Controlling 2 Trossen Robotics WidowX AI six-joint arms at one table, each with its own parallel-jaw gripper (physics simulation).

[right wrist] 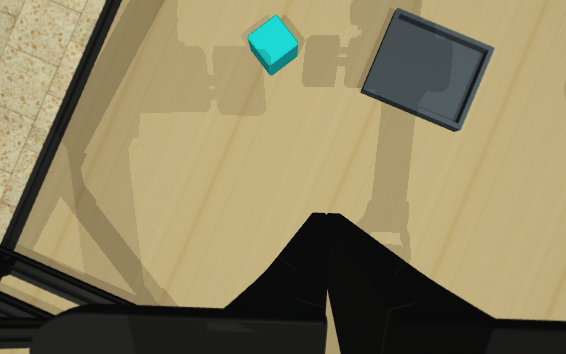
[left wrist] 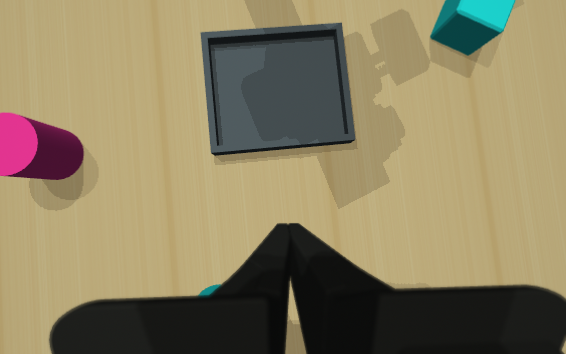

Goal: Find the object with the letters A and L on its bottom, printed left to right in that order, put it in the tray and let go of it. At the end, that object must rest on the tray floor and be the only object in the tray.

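Places are measured from the left arm's base along level axes (x right, y back, z down), in centimetres.
Where they show: left gripper, between the fingertips: (left wrist: 287,234); right gripper, between the fingertips: (right wrist: 324,227).
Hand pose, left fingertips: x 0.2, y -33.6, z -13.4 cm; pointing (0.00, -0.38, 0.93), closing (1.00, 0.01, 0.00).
After its pixels a point has its place.
The dark grey tray (left wrist: 277,148) {x 0.4, y -39.5, z 1.9 cm} (right wrist: 411,111) {x -0.1, y -50.7, z 1.7 cm} lies on the table and is empty. A cyan cube (left wrist: 469,30) {x 18.1, y -49.7, z -0.4 cm} (right wrist: 273,42) {x 18.8, y -52.0, z -1.7 cm} stands apart from the tray, at the top right in the left wrist view. A magenta cylinder (left wrist: 57,152) {x -17.7, y -39.1, z -0.5 cm} stands at the left edge of the left wrist view. Part of a cyan object (left wrist: 210,290) {x -5.8, y -27.0, z 1.2 cm} shows behind my left fingers. No letters show on these things, and their bottoms are hidden. My left gripper (left wrist: 287,234) {x 0.2, y -33.5, z -13.4 cm} is shut and empty, above the table on the near side of the tray. My right gripper (right wrist: 324,227) {x 8.1, y -66.8, z -33.3 cm} is shut and empty, above the table.
The wooden table (left wrist: 125,250) {x -13.8, y -30.4, z 2.7 cm} (right wrist: 225,225) {x 14.3, y -74.6, z 2.7 cm} carries shadows of the arms. A black frame rail (right wrist: 60,127) {x 39.9, y -73.4, z 3.4 cm} runs along the table's edge at the left of the right wrist view, with a speckled tile floor (right wrist: 40,65) beyond it. More black rails (right wrist: 65,285) {x 28.5, y -90.1, z 0.7 cm} cross at the lower left.
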